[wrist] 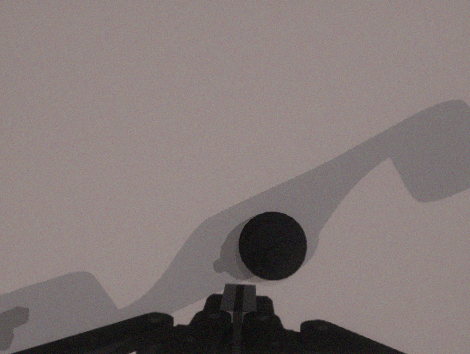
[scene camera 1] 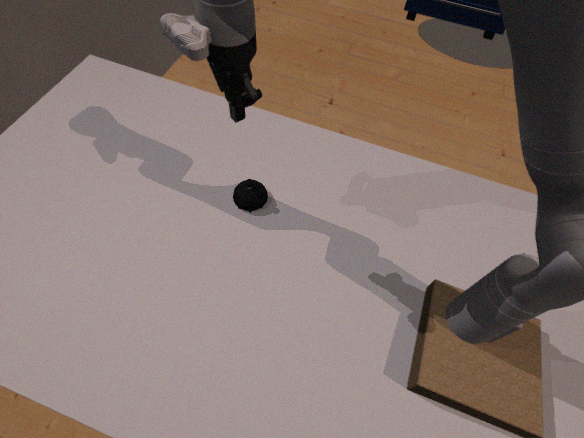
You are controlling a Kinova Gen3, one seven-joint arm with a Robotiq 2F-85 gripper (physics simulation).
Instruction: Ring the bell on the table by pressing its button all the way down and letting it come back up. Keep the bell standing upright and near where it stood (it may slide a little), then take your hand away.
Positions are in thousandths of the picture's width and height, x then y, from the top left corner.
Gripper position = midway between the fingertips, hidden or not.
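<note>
Bell (scene camera 1: 427, 455), (wrist: 571, 648). Gripper (scene camera 1: 408, 271), (wrist: 512, 863).
</note>
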